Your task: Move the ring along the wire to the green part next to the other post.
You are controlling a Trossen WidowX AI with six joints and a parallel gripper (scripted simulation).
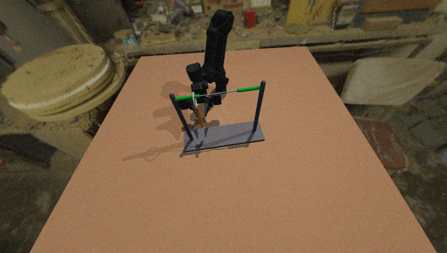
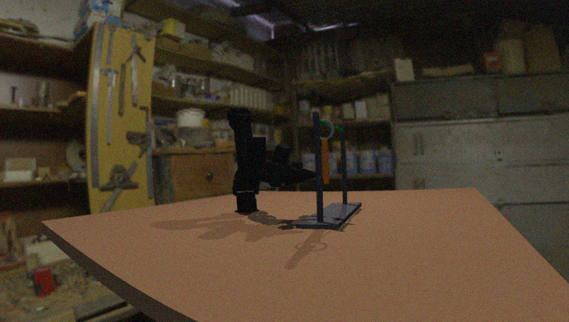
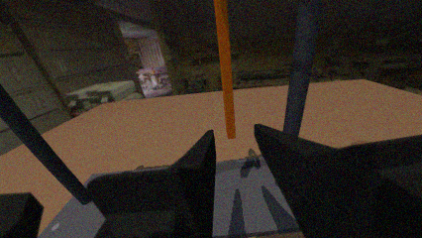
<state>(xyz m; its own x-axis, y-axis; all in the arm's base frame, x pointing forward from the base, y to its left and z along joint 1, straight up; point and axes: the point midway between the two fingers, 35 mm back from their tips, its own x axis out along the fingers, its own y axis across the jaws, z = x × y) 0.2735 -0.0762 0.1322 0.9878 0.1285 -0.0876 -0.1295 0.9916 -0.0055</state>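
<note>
The ring with orange handle is 8 cm above my gripper tip and 3 cm ahead of it.
</note>
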